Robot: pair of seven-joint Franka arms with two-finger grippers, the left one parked.
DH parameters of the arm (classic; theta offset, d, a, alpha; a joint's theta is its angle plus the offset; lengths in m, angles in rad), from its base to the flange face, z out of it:
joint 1: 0 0.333 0 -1.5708
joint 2: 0 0 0 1.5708
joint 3: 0 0.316 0.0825 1.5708
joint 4: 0 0 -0.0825 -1.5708
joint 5: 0 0.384 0 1.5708
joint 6: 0 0 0.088 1.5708
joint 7: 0 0.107 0 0
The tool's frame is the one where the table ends.
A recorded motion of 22 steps. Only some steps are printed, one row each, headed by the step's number.
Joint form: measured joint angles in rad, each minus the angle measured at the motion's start. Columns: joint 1, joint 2, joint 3, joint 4, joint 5, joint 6, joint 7.
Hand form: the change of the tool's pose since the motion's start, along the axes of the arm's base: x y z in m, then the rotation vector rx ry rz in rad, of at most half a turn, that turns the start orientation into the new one. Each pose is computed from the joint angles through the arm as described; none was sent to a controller.
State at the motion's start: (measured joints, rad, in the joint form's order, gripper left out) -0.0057 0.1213 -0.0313 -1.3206 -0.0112 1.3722 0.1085
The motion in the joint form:
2: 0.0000 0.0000 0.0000 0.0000 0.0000 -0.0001 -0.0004
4: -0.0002 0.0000 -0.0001 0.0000 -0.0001 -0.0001 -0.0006
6: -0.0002 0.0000 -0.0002 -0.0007 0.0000 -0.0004 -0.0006
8: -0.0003 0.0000 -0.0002 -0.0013 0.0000 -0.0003 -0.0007
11: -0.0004 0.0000 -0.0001 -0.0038 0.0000 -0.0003 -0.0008
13: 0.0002 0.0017 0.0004 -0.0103 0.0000 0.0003 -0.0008
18: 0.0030 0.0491 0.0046 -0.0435 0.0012 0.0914 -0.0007
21: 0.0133 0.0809 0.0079 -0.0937 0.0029 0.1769 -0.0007
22: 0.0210 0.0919 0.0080 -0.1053 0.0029 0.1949 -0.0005
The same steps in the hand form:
2: 0.0000 0.0000 0.0000 0.0000 0.0001 0.0004
4: 0.0000 -0.0002 0.0000 -0.0001 0.0001 0.0003
6: 0.0000 -0.0002 -0.0003 0.0001 0.0011 0.0002
8: 0.0000 -0.0003 -0.0006 0.0001 0.0016 0.0002
11: 0.0000 -0.0003 -0.0017 0.0002 0.0041 0.0003
13: 0.0007 0.0003 -0.0056 0.0005 0.0117 0.0014
18: 0.0253 0.0040 -0.0412 0.0005 0.0012 0.0095
21: 0.0419 0.0120 -0.0768 0.0019 -0.0023 0.0240
22: 0.0460 0.0168 -0.0876 0.0018 0.0023 0.0318

